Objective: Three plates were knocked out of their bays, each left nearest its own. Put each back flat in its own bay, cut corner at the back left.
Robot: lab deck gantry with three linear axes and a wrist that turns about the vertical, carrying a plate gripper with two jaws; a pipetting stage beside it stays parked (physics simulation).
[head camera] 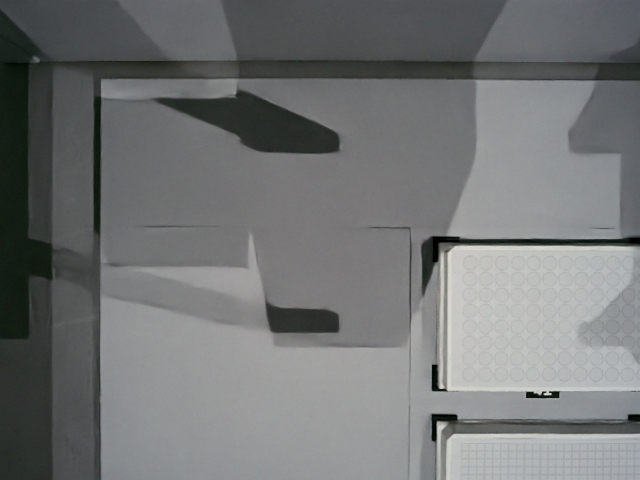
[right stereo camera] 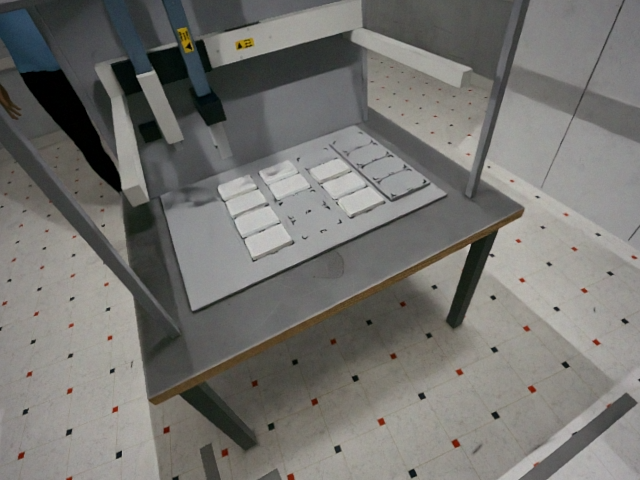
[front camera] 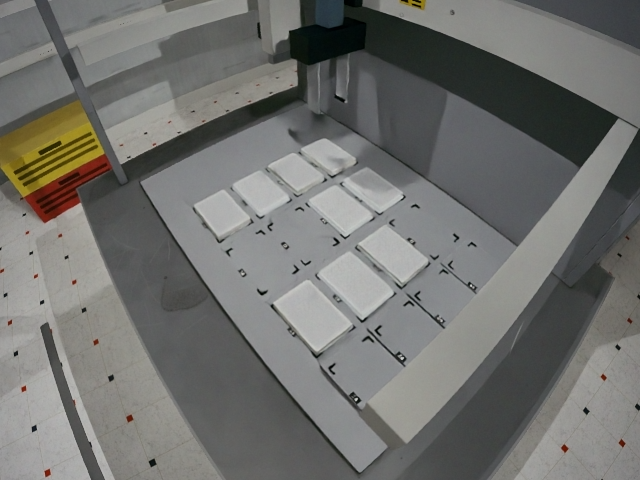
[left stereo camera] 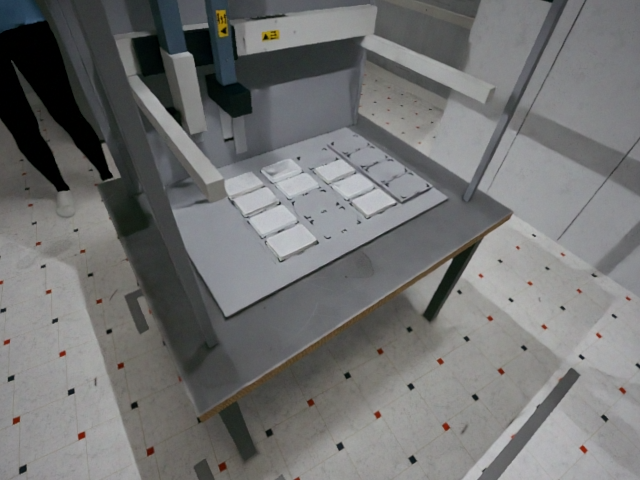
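Pixels of known places: gripper, fingertip midpoint: (right stereo camera: 223, 151) (front camera: 328, 105) (left stereo camera: 235, 145); robot's base, origin of the base link: (right stereo camera: 254, 260) (front camera: 194, 209) (left stereo camera: 280, 261).
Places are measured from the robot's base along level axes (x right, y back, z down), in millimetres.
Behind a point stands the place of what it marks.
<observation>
My gripper (front camera: 329, 103) {x -364, y -61, z -160 mm} (left stereo camera: 234, 145) {x -364, y -61, z -160 mm} (right stereo camera: 221, 152) {x -364, y -61, z -160 mm} is open and empty, jaws pointing down, above the back-left part of the deck board (front camera: 170, 193) {x 25, y 97, z 0 mm} (left stereo camera: 222, 279) {x -32, y 162, z 0 mm} (right stereo camera: 191, 279) {x -33, y 182, z 0 mm}. A white plate with round wells (front camera: 328, 156) {x -357, y -74, z -14 mm} (head camera: 537, 315) {x -366, y -52, z -14 mm} (left stereo camera: 244, 184) {x -351, y -69, z -15 mm} (right stereo camera: 237, 187) {x -354, y -63, z -14 mm} lies flat between the black corner brackets of bay 41, its cut corner at the back left; its right end is outside the head view. A grid-topped plate (front camera: 296, 173) {x -252, y -75, z -14 mm} (head camera: 542, 457) {x -285, y -56, z -14 mm} lies in front of it. The second-column back plate (front camera: 372, 189) {x -355, y -235, z -14 mm} lies flat. Cut corners of plates outside the head view are too small to tell.
More white plates (front camera: 261, 192) {x -149, y -75, z -14 mm} (front camera: 340, 210) {x -250, y -237, z -14 mm} (front camera: 355, 285) {x -143, y -399, z -14 mm} lie in the columns. Several bays show bare brackets. The parked pipetting stage (front camera: 279, 25) (left stereo camera: 186, 93) (right stereo camera: 160, 108) hangs left of the gripper. The back wall (front camera: 403, 113) {x -520, y -169, z -133 mm} stands close behind it; a side rail (front camera: 506, 268) {x -46, y -610, z -400 mm} crosses the right.
</observation>
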